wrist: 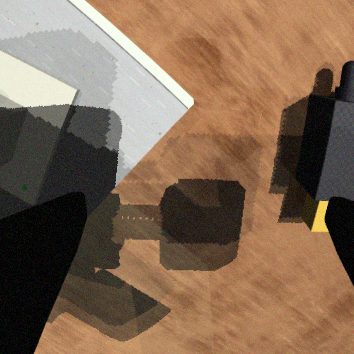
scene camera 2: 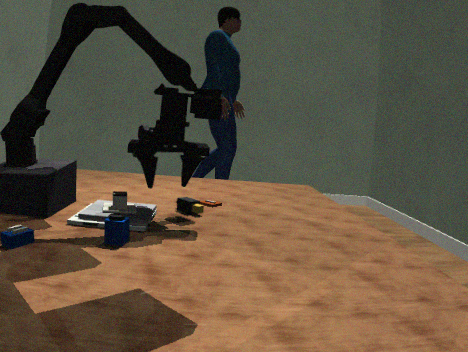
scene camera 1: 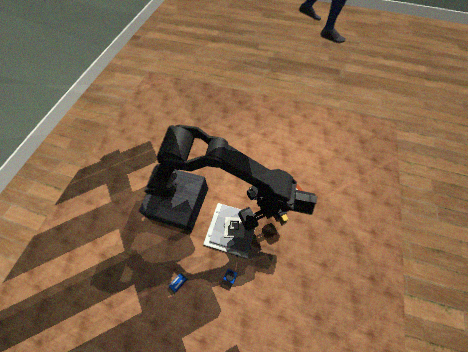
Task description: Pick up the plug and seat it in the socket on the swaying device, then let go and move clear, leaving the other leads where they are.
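A black plug with a yellow end [scene camera 1: 284, 218] [scene camera 2: 189, 205] [wrist: 340, 150] lies on the table beside the device; the arm hides most of it in scene camera 1. The device [scene camera 1: 214, 241] [scene camera 2: 82, 218] [wrist: 150, 100] is a flat grey and white slab. Its square socket [scene camera 1: 233, 226] [scene camera 2: 120, 200] stands up from a cream plate. My gripper [scene camera 2: 168, 186] [wrist: 209, 207] is open and empty, above the table between the device and the plug. In the wrist view the plug is at the right edge, partly behind the right finger.
A blue block with a round black top [scene camera 1: 230, 278] [scene camera 2: 116, 233] stands in front of the device. Another blue connector [scene camera 1: 177, 283] [scene camera 2: 17, 238] lies farther left. An orange piece [scene camera 1: 298, 188] [scene camera 2: 211, 203] lies behind the plug. A person [scene camera 1: 332, 25] [scene camera 2: 222, 65] is beyond the table.
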